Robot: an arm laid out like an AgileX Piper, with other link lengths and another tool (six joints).
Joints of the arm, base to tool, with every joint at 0 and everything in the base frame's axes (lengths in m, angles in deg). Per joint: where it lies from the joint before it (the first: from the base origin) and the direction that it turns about. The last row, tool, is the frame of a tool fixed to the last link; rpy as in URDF.
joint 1: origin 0 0 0.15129 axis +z
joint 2: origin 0 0 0 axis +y
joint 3: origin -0.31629 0 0.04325 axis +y
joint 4: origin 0.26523 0 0.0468 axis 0.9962 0 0.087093
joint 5: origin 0 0 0 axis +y
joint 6: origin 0.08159 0 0.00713 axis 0.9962 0 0.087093
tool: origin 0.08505 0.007 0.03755 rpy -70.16 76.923 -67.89
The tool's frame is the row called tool.
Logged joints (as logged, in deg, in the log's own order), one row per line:
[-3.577, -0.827, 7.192, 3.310, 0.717, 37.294]
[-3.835, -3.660, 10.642, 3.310, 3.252, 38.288]
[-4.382, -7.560, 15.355, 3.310, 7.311, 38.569]
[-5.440, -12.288, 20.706, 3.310, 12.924, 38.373]
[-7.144, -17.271, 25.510, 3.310, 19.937, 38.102]
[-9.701, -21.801, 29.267, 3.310, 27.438, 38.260]
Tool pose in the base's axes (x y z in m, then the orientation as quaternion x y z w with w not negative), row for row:
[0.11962, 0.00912, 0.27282, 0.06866, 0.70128, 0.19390, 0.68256]
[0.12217, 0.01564, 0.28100, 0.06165, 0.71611, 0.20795, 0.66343]
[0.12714, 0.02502, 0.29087, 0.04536, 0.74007, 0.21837, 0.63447]
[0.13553, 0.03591, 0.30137, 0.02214, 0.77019, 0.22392, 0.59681]
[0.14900, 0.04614, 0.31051, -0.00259, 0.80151, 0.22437, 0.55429]
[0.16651, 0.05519, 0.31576, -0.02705, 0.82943, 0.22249, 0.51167]
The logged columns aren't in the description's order. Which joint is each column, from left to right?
Columns, left to right: joint 6, joint 3, joint 5, joint 1, joint 2, joint 4.
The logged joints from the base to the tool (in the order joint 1, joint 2, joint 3, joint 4, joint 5, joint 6), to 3 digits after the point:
[3.310, 0.717, -0.827, 37.294, 7.192, -3.577]
[3.310, 3.252, -3.660, 38.288, 10.642, -3.835]
[3.310, 7.311, -7.560, 38.569, 15.355, -4.382]
[3.310, 12.924, -12.288, 38.373, 20.706, -5.440]
[3.310, 19.937, -17.271, 38.102, 25.510, -7.144]
[3.310, 27.438, -21.801, 38.260, 29.267, -9.701]

